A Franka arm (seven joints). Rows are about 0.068 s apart.
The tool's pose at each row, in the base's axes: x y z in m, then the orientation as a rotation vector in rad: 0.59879 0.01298 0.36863 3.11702 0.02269 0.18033; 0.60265 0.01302 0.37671 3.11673 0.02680 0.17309; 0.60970 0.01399 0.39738 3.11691 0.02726 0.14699; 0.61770 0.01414 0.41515 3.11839 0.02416 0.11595; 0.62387 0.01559 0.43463 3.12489 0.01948 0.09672; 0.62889 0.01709 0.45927 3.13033 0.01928 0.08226; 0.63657 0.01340 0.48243 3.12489 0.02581 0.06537
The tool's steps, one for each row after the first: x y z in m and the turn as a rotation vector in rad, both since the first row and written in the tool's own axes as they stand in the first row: 0.00476 0.00017 -0.00758 -0.00048 -0.00460 -0.00271; 0.01416 -0.00029 -0.02731 -0.00148 -0.02131 -0.00323; 0.02416 0.00003 -0.04404 -0.00130 -0.04124 -0.00143; 0.03255 -0.00095 -0.06270 0.00442 -0.05368 0.00181; 0.04040 -0.00189 -0.08662 0.00950 -0.06298 0.00216; 0.05064 0.00237 -0.10867 0.00404 -0.07369 -0.00247
